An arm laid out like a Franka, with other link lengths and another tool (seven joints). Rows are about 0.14 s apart.
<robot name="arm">
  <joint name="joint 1" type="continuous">
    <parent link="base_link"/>
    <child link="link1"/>
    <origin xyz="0 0 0.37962"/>
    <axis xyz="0 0 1"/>
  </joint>
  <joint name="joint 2" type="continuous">
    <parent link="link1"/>
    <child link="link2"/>
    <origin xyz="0 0 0" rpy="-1.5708 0 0"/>
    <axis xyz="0 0 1"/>
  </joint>
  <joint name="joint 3" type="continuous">
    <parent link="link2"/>
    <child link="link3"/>
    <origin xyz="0 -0.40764 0" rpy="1.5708 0 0"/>
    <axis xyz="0 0 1"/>
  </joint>
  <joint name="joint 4" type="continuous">
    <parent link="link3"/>
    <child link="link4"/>
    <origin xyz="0.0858 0 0" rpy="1.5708 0 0"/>
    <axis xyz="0 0 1"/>
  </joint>
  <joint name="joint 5" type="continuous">
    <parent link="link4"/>
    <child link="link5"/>
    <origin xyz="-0.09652 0.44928 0" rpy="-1.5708 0 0"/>
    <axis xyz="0 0 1"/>
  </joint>
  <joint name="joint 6" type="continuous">
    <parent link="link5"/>
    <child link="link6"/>
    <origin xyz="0 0 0" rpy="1.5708 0 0"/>
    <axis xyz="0 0 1"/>
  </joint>
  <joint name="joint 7" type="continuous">
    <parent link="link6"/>
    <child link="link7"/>
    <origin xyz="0.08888 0 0" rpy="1.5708 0 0"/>
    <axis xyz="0 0 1"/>
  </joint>
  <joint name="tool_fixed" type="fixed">
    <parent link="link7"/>
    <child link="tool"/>
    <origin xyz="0.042 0.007 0.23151" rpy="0 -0.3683 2.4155"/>
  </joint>
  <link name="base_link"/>
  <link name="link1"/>
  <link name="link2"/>
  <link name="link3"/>
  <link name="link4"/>
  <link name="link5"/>
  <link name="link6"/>
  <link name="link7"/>
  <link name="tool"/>
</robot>
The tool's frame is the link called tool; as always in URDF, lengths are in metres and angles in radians. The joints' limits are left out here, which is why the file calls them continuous.
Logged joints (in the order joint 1, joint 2, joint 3, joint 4, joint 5, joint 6, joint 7), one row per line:
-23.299 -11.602 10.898 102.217 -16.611 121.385 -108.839
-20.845 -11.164 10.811 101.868 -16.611 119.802 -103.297
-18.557 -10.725 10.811 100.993 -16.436 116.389 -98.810
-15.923 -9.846 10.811 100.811 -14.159 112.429 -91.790
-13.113 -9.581 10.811 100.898 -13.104 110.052 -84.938
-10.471 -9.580 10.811 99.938 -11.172 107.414 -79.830
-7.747 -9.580 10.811 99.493 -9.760 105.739 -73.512
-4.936 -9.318 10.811 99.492 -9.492 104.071 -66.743
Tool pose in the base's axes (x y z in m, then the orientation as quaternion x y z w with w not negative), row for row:
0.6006 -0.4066 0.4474 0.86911 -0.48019 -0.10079 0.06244
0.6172 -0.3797 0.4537 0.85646 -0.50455 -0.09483 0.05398
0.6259 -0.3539 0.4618 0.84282 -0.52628 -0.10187 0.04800
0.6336 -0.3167 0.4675 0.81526 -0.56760 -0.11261 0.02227
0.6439 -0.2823 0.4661 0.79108 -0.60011 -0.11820 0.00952
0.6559 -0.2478 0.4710 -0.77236 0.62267 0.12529 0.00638
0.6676 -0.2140 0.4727 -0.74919 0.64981 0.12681 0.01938
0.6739 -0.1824 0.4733 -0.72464 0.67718 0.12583 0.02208
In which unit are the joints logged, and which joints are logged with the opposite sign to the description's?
The joints are logged in degrees. Opposite sign: joint 2, joint 3, joint 4.
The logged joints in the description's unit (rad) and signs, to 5 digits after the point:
-0.40664 0.20249 -0.19021 -1.78402 -0.28992 2.11857 -1.89960
-0.36381 0.19485 -0.18869 -1.77793 -0.28992 2.09094 -1.80287
-0.32388 0.18719 -0.18869 -1.76266 -0.28686 2.03137 -1.72456
-0.27791 0.17185 -0.18869 -1.75948 -0.24712 1.96226 -1.60204
-0.22887 0.16722 -0.18869 -1.76100 -0.22871 1.92077 -1.48245
-0.18275 0.16720 -0.18869 -1.74425 -0.19499 1.87473 -1.39330
-0.13521 0.16720 -0.18869 -1.73648 -0.17034 1.84549 -1.28303
-0.08615 0.16263 -0.18869 -1.73646 -0.16567 1.81638 -1.16489

